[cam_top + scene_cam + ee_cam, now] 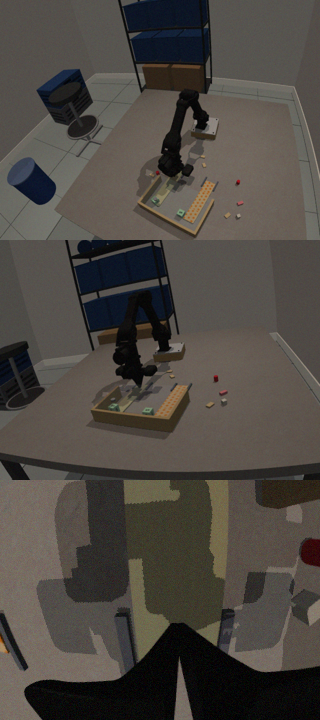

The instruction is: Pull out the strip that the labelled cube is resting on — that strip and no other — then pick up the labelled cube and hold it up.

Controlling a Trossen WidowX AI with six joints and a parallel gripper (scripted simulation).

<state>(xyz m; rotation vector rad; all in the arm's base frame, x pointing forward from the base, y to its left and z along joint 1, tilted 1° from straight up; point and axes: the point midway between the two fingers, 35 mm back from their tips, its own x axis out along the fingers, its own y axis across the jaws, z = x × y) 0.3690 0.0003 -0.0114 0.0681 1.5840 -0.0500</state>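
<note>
Right now the olive strip is 9 cm ahead of my gripper tip and 1 cm to the right of it. Also, from my gripper tip: pink block: 4 cm ahead, 38 cm to the left.
</note>
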